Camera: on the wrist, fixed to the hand. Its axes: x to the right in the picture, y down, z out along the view.
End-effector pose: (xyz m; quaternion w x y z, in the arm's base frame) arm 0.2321 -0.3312 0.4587 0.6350 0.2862 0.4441 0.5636
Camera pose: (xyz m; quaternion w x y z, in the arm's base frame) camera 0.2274 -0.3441 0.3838 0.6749 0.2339 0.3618 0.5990
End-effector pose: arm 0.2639 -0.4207 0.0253 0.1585 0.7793 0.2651 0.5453
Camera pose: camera 0.2133 -0.3662 0.0086 0.2486 0.7742 0.2002 0.5466
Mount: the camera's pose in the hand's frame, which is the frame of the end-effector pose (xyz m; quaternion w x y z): 0.0057 -0.0652 -0.0390 0.9938 -0.1067 -0.0304 0.0003
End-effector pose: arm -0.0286 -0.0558 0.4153 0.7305 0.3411 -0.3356 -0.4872
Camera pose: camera -0.0263 -0.0736 0.3412 0.7523 0.2461 -0.3039 -0.5302
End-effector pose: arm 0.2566 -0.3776 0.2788 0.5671 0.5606 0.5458 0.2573
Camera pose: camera 0.2019 -0.3742 0.2259 0.6399 0.5046 0.4976 0.2971
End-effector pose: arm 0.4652 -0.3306 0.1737 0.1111 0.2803 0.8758 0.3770
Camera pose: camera 0.4182 -0.3871 0.1536 0.1668 0.2784 0.8267 0.4596
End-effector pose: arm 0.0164 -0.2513 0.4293 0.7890 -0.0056 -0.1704 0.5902
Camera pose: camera 0.0891 -0.2582 0.4078 0.7782 -0.0719 -0.2563 0.5688
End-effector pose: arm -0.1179 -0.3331 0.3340 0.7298 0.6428 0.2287 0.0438
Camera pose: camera -0.1430 -0.3063 0.2672 0.8008 0.5624 0.2002 0.0486
